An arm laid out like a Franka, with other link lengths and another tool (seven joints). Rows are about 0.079 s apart.
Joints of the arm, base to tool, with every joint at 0 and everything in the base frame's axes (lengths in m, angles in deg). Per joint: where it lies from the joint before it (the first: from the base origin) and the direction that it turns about. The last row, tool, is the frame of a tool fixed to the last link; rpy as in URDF.
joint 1: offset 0 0 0.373 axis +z
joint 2: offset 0 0 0 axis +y
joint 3: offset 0 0 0.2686 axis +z
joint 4: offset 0.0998 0 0 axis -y
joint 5: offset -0.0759 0 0.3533 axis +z
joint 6: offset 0 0 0 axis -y
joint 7: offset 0.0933 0 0 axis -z
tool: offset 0.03 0.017 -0.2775 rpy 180 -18.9 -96.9
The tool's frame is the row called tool.
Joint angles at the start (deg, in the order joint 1, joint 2, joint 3, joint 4, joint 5, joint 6, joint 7):
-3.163 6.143 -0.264 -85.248 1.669 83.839 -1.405
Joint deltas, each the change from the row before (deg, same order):
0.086 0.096 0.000 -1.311 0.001 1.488 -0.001
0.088 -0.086 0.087 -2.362 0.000 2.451 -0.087
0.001 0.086 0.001 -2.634 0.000 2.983 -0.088
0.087 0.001 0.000 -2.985 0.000 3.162 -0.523
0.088 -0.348 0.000 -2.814 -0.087 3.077 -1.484
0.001 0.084 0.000 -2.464 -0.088 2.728 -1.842
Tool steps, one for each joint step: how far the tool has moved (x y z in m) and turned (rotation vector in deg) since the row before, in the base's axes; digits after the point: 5 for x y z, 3 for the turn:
0.00240 0.00064 -0.00883 -0.006 -0.080 0.044
0.00256 0.00150 -0.01375 0.006 -0.177 0.190
0.00341 -0.00031 -0.01686 -0.014 -0.264 0.003
0.00171 0.00083 -0.01852 0.038 -0.192 0.515
0.00112 0.00095 -0.01379 0.032 -0.654 1.495
0.00003 0.00033 -0.01591 0.082 -0.232 1.783

